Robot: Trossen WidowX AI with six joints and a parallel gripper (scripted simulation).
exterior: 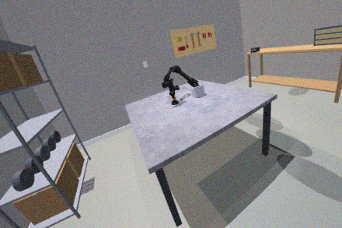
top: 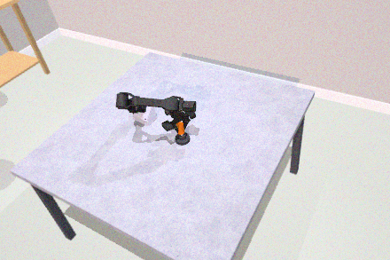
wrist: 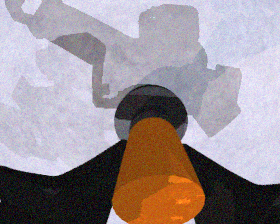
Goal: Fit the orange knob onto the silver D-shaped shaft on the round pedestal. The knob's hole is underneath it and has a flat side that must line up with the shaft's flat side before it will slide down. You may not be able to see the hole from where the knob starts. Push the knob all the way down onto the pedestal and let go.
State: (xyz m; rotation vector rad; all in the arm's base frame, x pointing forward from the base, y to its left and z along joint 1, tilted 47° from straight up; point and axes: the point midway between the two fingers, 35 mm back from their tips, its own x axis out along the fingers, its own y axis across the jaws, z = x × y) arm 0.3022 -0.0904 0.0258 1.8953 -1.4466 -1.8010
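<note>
The orange knob lies 30 mm above my gripper tip. The rest, counted from my gripper tip: dark round pedestal (40 mm below).
</note>
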